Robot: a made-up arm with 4 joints.
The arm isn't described. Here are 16 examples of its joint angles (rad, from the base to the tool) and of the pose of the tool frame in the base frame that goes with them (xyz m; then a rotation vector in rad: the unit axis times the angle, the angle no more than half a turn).
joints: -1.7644 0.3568 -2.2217 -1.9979
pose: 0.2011 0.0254 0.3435 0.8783 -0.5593 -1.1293
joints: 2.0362 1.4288 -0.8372 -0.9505
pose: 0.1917 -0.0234 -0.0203 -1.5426 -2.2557 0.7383
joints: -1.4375 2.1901 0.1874 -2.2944
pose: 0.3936 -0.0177 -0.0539 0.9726 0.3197 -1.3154
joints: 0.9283 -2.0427 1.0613 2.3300
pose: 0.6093 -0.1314 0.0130 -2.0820 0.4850 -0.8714
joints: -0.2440 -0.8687 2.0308 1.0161
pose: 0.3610 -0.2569 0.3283 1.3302 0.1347 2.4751
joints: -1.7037 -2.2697 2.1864 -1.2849
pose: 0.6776 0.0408 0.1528 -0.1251 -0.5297 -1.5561
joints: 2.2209 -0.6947 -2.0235 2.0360
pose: 0.5227 -0.0651 0.0089 0.3113 -0.0173 -1.6879
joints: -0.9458 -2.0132 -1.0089 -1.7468
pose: 0.4366 0.1269 -0.1109 -1.5273 1.9298 -0.0805
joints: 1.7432 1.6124 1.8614 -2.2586
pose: 0.1644 -0.0287 0.4501 0.6506 1.3845 1.8591
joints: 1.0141 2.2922 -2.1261 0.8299
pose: 0.0885 -0.0381 0.3651 1.4402 -1.4903 1.3823
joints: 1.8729 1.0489 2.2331 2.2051
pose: -0.0745 -0.0927 0.1186 -1.6872 1.8141 1.2640
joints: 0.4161 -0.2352 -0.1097 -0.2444
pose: 0.3641 0.0027 0.2360 0.3981 0.2144 0.1737
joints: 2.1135 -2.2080 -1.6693 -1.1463
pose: 0.5593 -0.2007 0.3266 1.5182 0.1492 1.3526
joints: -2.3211 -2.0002 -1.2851 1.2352
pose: 0.3942 0.0108 -0.1505 -1.5045 0.1100 1.4844
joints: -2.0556 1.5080 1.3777 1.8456
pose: 0.1006 -0.0601 -0.2813 -1.4644 -1.2005 1.7839
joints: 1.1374 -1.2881 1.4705 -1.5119
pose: 0.2921 -0.0966 -0.1049 -1.2028 -0.6703 1.6404
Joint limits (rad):
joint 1: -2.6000..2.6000
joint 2: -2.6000..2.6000
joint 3: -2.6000..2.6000
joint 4: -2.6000..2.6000
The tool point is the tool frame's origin. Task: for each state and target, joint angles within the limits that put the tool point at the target. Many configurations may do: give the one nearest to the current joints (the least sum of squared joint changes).
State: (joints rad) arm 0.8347 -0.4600 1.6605 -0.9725
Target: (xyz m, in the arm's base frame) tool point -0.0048 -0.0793 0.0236
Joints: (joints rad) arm 1.1016 0.0203 2.1358 -1.1577
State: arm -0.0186 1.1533 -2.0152 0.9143
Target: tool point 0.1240 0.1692 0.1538
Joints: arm -0.8216 1.9468 -1.7428 1.1154
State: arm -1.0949 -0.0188 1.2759 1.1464
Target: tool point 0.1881 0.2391 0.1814
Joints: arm -1.9864 -0.6980 1.1370 0.9672
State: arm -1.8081 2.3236 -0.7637 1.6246
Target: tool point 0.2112 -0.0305 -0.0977
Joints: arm -2.6000 2.5958 -1.5157 1.6136
